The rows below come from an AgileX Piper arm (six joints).
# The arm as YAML. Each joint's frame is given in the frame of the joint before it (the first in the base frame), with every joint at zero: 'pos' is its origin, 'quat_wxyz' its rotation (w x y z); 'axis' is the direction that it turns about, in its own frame. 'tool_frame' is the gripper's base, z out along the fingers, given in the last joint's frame.
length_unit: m
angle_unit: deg
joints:
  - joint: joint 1
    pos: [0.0, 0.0, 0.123]
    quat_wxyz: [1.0, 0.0, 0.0, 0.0]
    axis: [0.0, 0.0, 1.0]
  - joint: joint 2
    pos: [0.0, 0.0, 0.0]
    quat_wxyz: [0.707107, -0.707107, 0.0, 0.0]
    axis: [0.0, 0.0, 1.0]
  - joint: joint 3
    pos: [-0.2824, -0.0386, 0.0]
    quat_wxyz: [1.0, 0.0, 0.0, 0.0]
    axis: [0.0, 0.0, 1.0]
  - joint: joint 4
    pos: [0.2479, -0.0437, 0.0]
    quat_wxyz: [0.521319, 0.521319, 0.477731, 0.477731]
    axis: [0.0, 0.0, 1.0]
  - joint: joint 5
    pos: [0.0, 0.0, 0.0]
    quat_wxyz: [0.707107, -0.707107, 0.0, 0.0]
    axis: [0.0, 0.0, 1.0]
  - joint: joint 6
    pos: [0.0, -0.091, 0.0]
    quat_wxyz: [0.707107, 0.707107, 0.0, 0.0]
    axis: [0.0, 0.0, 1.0]
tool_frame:
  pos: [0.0, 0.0, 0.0]
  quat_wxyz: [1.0, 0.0, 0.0, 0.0]
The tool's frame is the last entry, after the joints.
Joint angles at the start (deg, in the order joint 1, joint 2, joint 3, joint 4, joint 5, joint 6):
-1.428, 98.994, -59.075, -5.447, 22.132, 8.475
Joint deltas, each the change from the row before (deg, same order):
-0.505, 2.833, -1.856, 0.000, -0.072, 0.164
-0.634, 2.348, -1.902, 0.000, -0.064, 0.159
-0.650, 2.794, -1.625, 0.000, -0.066, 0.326
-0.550, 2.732, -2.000, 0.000, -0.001, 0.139
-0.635, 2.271, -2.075, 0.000, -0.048, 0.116
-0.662, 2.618, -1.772, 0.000, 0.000, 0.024
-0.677, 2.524, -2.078, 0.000, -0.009, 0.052
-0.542, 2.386, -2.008, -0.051, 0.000, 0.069
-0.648, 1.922, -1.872, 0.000, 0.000, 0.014
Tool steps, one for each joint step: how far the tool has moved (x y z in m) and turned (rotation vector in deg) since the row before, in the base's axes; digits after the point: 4 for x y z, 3 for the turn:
0.0099, -0.0034, -0.0089, 0.119, 0.896, -0.638
0.0092, -0.0044, -0.0061, 0.102, 0.373, -0.764
0.0083, -0.0047, -0.0108, 0.227, 1.082, -0.924
0.0092, -0.0042, -0.0093, 0.114, 0.720, -0.670
0.0089, -0.0050, -0.0062, 0.071, 0.139, -0.732
0.0075, -0.0053, -0.0105, 0.081, 0.841, -0.683
0.0082, -0.0056, -0.0089, 0.066, 0.431, -0.722
0.0076, -0.0048, -0.0086, 0.033, 0.374, -0.570
0.0067, -0.0056, -0.0061, 0.012, 0.048, -0.660

